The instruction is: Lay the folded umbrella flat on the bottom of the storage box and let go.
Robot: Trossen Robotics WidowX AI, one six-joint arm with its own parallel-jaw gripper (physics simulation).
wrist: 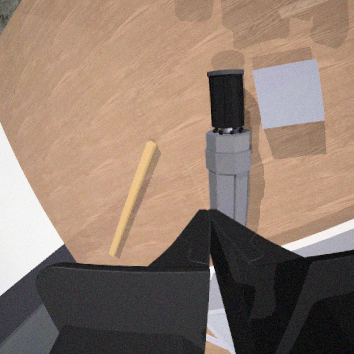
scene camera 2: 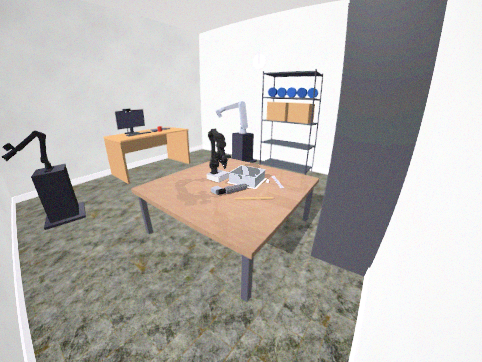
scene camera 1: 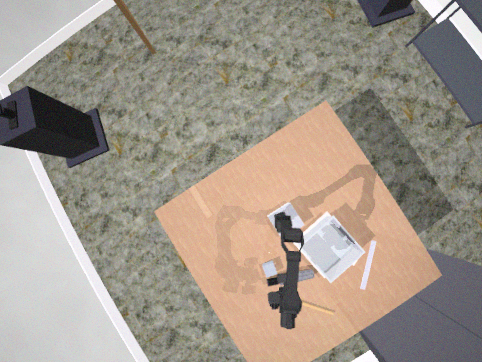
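Where they show: gripper, fingertip midpoint: (wrist: pixel 206 217) (scene camera 2: pixel 225 168); arm's base at its link origin: (scene camera 2: pixel 214 172) (scene camera 1: pixel 280 218).
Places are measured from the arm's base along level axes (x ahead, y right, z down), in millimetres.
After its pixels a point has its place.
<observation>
The folded umbrella (scene camera 1: pixel 305 275) @(y -15, x 359, z 8 mm) (scene camera 2: pixel 234 189) @(y 69, x 378, z 24 mm) (wrist: pixel 228 155) @(y 113, x 341, z -2 mm), grey with a black handle, lies on the wooden table beside the storage box, outside it. The open light-grey storage box (scene camera 1: pixel 347 266) @(y -246, x 374, z -39 mm) (scene camera 2: pixel 239 180) @(y -77, x 278, z 15 mm) has shadow falling across its inside; part of its rim shows at the lower right in the wrist view. My gripper (scene camera 2: pixel 224 166) @(y 122, x 329, z -153 mm) (wrist: pixel 206 217) @(y 122, x 329, z -153 mm) is shut and empty. It is raised above the table, and in the wrist view its closed tips overlap the umbrella's grey body without holding it. In scene camera 1 the arm hides part of the umbrella, and the fingertips cannot be made out.
A pale blue-grey square block (scene camera 1: pixel 269 268) @(y 166, x 254, z 21 mm) (wrist: pixel 290 94) @(y 166, x 262, z 21 mm) stands beside the umbrella's handle. A thin yellow stick (scene camera 1: pixel 320 307) @(y -33, x 598, z 48 mm) (scene camera 2: pixel 254 198) @(y 24, x 563, z 50 mm) (wrist: pixel 132 200) @(y 43, x 536, z 47 mm) lies on the umbrella's other side. A white strip (scene camera 1: pixel 368 265) @(y -397, x 464, z 55 mm) (scene camera 2: pixel 277 181) @(y -398, x 463, z 54 mm) lies beyond the box. A tall dark cabinet (scene camera 2: pixel 370 125) stands beside the table.
</observation>
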